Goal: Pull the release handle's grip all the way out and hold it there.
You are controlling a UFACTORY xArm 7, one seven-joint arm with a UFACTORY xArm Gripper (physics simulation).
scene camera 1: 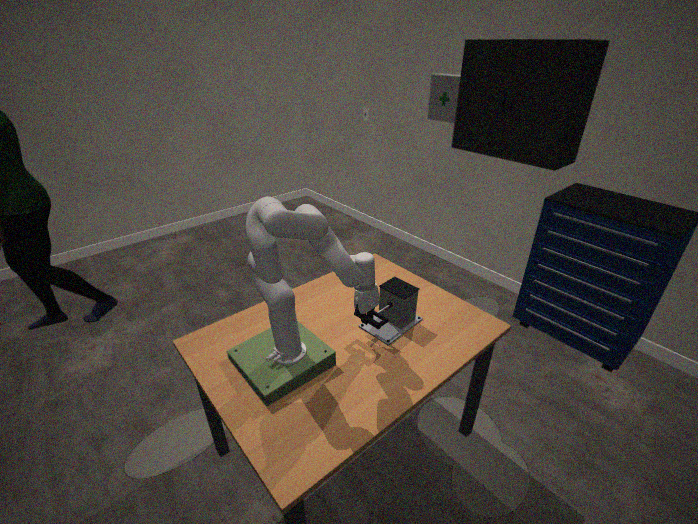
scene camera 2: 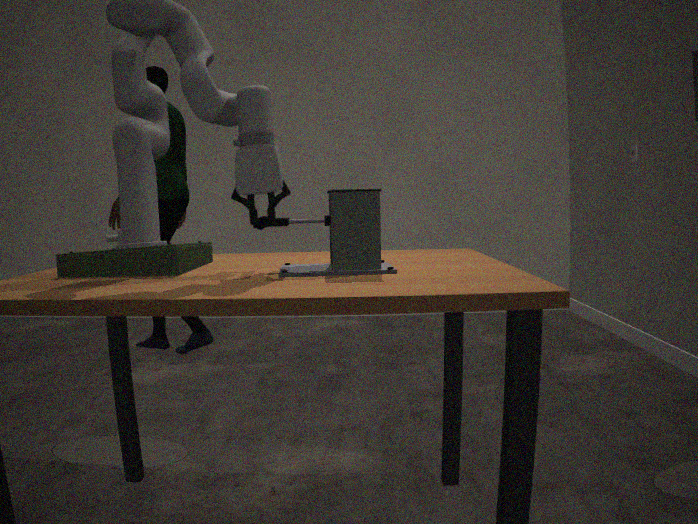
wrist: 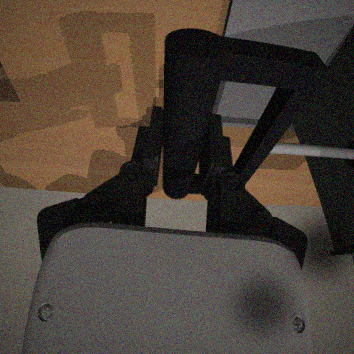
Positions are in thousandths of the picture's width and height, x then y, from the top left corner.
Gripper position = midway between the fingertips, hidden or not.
Observation:
I see my gripper (scene camera 2: 378, 434).
My gripper also shows in the wrist view (wrist: 518, 357).

